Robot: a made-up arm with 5 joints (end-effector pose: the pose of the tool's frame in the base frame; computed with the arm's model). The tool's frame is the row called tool.
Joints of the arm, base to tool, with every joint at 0 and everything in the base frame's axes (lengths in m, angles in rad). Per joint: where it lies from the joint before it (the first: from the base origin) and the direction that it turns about. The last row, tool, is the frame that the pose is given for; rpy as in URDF.
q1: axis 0 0 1 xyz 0 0 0.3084
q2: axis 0 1 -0.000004 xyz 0 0 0
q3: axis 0 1 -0.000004 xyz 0.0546 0 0.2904
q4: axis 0 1 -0.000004 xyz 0.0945 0 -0.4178
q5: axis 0 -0.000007 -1 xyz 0.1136 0 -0.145
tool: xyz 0 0 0 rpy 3.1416 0 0
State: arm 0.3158 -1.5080 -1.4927 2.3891 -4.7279
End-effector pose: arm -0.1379 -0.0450 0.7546 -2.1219 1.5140 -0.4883
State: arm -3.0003 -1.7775 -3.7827 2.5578 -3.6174
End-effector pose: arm 0.5875 0.0836 0.0858 -0.1887 -0.0601 2.8009
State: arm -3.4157 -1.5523 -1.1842 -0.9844 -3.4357
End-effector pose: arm 0.3716 -0.1045 0.8487 0.7702 0.0077 2.4808
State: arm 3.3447 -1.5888 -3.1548 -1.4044 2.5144
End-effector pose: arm 0.6004 0.1236 0.0913 2.8425 1.2529 0.2056
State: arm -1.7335 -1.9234 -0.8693 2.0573 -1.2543
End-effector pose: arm 0.0090 0.0551 0.6530 2.3387 -0.5713 0.0712
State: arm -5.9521 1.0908 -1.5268 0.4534 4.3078
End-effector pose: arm 0.6203 0.2132 -0.0917 -1.2688 -2.8600 0.0186
